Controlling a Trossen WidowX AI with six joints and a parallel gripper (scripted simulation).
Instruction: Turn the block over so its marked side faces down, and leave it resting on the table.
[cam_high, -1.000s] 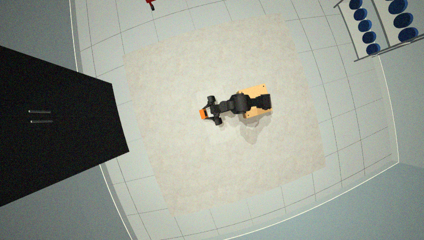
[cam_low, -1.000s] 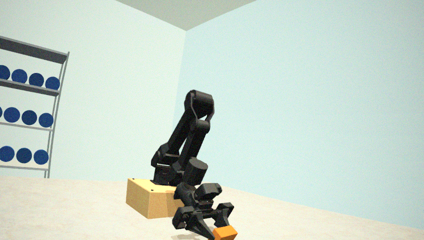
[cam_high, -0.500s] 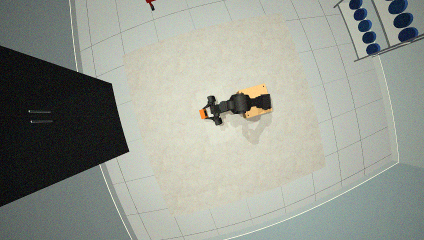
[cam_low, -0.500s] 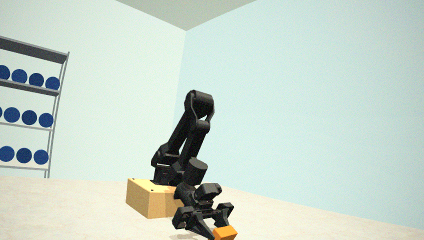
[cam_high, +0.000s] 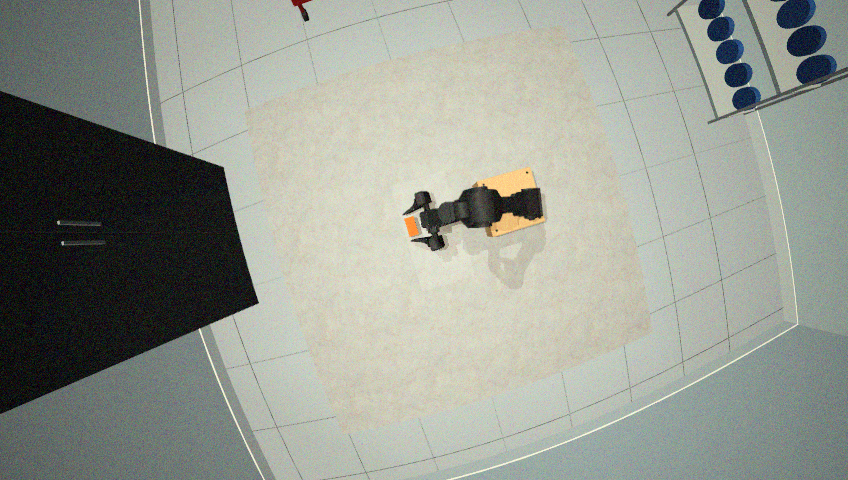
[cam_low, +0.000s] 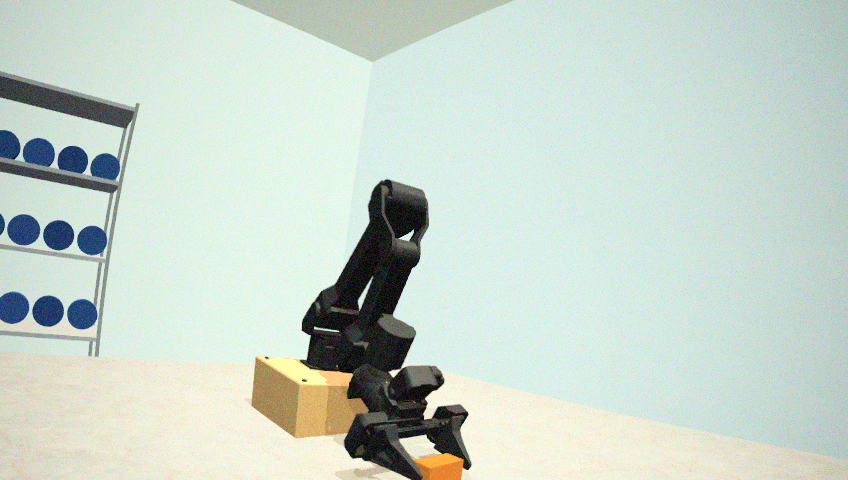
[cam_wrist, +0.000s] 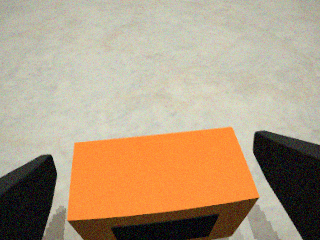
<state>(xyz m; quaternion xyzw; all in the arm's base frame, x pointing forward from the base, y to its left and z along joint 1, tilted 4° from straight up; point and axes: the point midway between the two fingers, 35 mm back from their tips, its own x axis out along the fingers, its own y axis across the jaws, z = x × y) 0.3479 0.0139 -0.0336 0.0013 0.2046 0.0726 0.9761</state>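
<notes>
My gripper tip is 2 cm past the orange block and 1 cm above it.
</notes>
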